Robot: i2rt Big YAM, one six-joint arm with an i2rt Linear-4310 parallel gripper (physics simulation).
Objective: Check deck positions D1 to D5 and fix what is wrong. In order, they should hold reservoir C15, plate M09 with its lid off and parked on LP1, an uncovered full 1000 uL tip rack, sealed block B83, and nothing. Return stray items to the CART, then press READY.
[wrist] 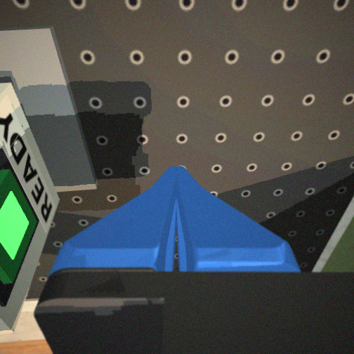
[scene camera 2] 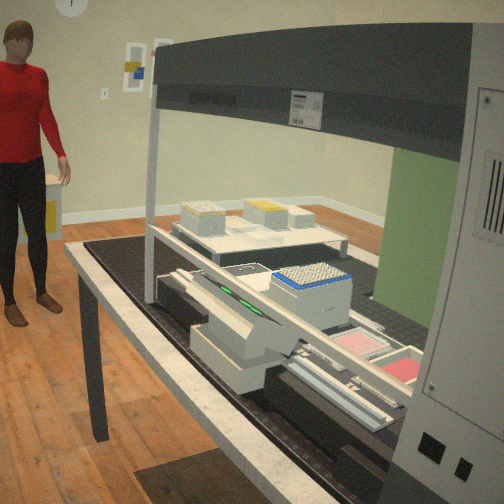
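Note:
My gripper is shut and empty, its blue fingertips together above the perforated bench surface. To its left in the wrist view is the READY button, lit green in a grey housing marked READY. In the scene view, a tip rack with a blue rim and a full, uncovered top stands on the deck. Right of it lie a plate with pink contents and a reservoir with red liquid. A clear lid-like strip lies in front of them. The far deck positions are partly hidden behind the instrument's rail. The arm does not show in the scene view.
A white cart at the back holds a box with pale tips, a box with yellow tips, a white block and flat plates. A long rail and a sloped console with green lights stand at the deck's front.

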